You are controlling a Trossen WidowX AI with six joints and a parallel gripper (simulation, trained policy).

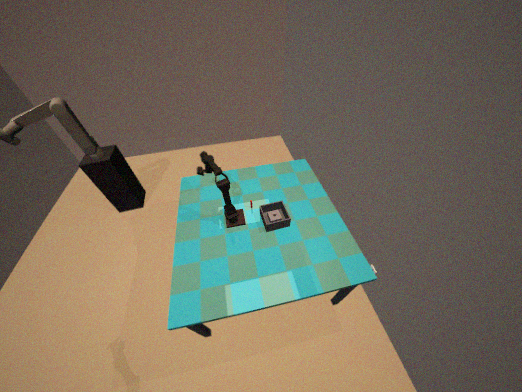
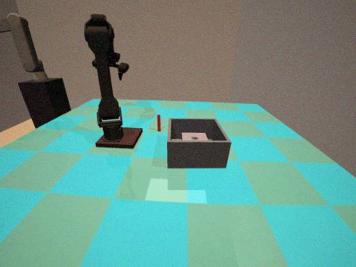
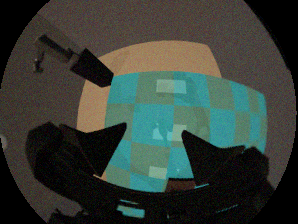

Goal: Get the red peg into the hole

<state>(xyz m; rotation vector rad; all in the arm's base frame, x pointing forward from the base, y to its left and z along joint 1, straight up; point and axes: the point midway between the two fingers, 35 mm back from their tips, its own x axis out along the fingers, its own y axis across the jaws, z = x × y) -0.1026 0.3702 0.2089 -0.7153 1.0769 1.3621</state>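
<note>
My gripper tip is now 28 cm short of the red peg, 28 cm to the left of it and 16 cm above it. The rest, counted from my gripper tip: grey box: 42 cm ahead, 46 cm to the right, 17 cm below.
</note>
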